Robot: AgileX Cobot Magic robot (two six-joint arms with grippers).
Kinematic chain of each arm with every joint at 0, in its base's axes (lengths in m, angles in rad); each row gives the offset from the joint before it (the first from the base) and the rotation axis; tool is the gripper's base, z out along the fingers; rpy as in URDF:
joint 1: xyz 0 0 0.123 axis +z
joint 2: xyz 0 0 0 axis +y
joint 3: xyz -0.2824 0 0.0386 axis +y
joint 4: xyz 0.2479 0 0.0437 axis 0.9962 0 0.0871
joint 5: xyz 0 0 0 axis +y
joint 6: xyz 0.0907 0 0.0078 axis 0.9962 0 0.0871
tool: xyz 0 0 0 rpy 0 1.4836 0
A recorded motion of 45 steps. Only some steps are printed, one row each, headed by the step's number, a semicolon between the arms.
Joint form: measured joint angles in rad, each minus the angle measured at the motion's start. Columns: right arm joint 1, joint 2, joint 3, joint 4, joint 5, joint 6; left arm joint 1, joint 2, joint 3, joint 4, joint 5, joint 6.
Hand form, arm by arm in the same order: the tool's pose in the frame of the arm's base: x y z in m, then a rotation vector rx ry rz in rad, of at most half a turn. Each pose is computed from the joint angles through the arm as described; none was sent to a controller.
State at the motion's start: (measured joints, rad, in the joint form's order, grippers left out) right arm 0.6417 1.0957 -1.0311 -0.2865 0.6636 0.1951; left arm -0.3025 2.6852 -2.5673 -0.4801 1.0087 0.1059
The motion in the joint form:
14: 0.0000 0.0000 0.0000 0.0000 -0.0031 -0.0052; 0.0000 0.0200 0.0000 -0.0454 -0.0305 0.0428
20: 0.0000 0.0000 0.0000 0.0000 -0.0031 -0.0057; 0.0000 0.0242 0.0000 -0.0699 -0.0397 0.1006
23: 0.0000 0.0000 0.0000 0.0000 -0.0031 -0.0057; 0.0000 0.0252 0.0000 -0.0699 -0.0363 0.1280
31: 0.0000 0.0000 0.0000 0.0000 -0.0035 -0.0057; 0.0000 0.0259 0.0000 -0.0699 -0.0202 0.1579
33: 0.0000 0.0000 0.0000 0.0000 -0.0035 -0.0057; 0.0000 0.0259 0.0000 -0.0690 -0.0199 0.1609
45: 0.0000 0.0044 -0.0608 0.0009 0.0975 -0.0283; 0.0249 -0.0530 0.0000 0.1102 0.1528 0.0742
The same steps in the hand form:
14: 0.1924 0.1240 0.3674 -0.6347 2.0876 0.1523; 0.5339 -0.2063 0.1487 0.3508 2.5339 -0.7272
20: 0.1924 0.1240 0.3674 -0.6352 2.0874 0.1520; 0.5344 -0.2079 0.1476 0.4050 2.5053 -0.7340
23: 0.1924 0.1240 0.3674 -0.6352 2.0874 0.1520; 0.5341 -0.2079 0.1469 0.4402 2.4987 -0.7242
31: 0.1924 0.1240 0.3674 -0.6352 2.0871 0.1522; 0.5328 -0.2079 0.1459 0.4853 2.5009 -0.7168
33: 0.1924 0.1240 0.3674 -0.6352 2.0871 0.1522; 0.5328 -0.2079 0.1458 0.4895 2.5001 -0.7146
45: 0.1908 0.1205 0.3789 -0.6439 2.1244 0.1120; 0.5240 -0.1807 0.1775 0.5122 2.6344 -0.5321

